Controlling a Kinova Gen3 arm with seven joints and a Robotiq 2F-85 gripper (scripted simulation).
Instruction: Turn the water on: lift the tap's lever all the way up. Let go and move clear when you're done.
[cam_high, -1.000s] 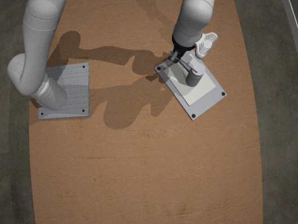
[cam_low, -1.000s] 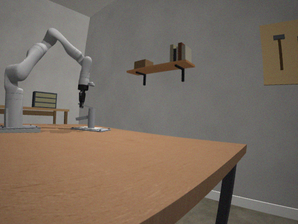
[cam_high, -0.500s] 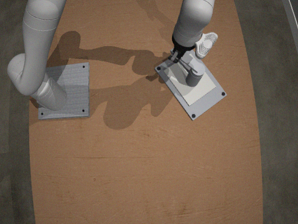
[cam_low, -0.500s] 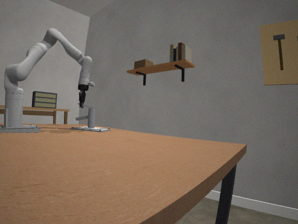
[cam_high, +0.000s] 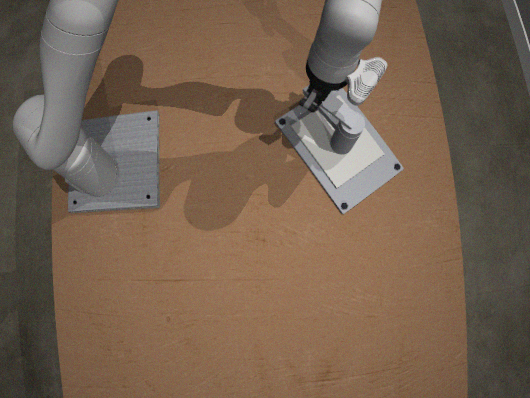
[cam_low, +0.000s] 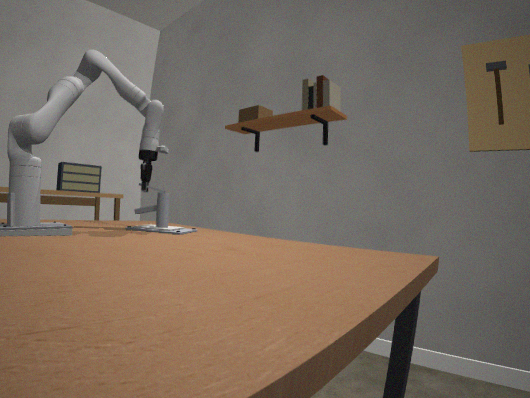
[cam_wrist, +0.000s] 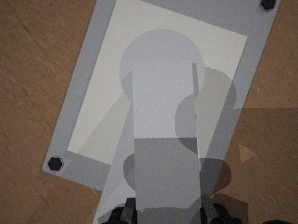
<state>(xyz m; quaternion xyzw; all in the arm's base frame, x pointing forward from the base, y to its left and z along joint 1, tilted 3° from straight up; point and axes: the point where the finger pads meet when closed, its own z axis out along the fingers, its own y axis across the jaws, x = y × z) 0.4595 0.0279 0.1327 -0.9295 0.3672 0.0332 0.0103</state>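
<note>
Right now the tap is 60 mm below my hand, 40 mm to the right of it and 40 mm ahead of it. The rest, counted from my hand: flat lever: 20 mm to the right, 20 mm ahead.
</note>
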